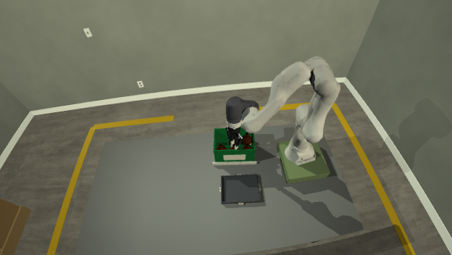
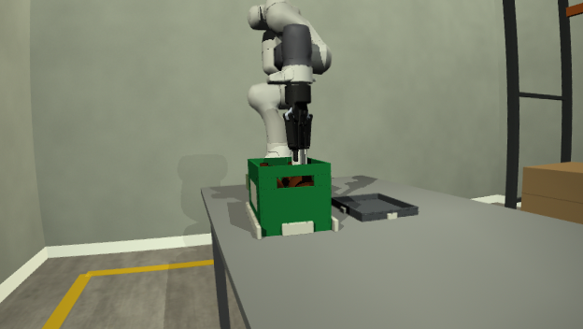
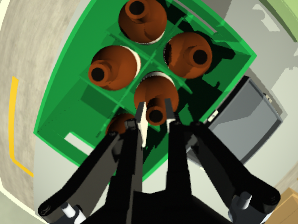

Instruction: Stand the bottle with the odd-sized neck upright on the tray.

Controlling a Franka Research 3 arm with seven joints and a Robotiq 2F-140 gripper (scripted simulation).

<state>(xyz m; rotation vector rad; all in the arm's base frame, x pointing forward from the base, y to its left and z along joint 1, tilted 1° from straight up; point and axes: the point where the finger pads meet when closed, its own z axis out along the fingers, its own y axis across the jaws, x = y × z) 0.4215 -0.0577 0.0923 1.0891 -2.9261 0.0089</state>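
Right now my hand is 9 cm above the green crate and 5 cm to the left of it. Also, from my hand: dark grey tray 25 cm to the left, 16 cm below, 1 cm behind.
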